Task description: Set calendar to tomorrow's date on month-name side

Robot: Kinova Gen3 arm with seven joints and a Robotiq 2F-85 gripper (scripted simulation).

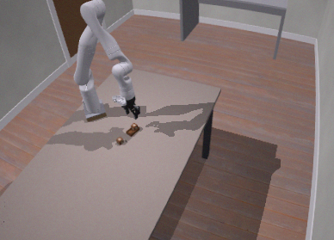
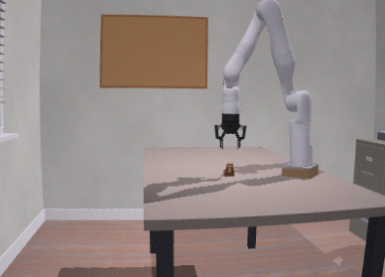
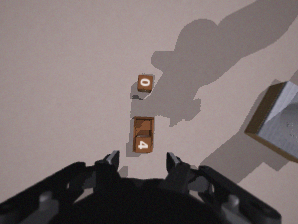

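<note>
The brown number cube is 50 mm behind my hand, 110 mm to the right of it and 110 mm below it. Also, from my hand: brown calendar tray 10 mm behind, 10 mm to the right, 120 mm below; then digit cube 100 mm below.
</note>
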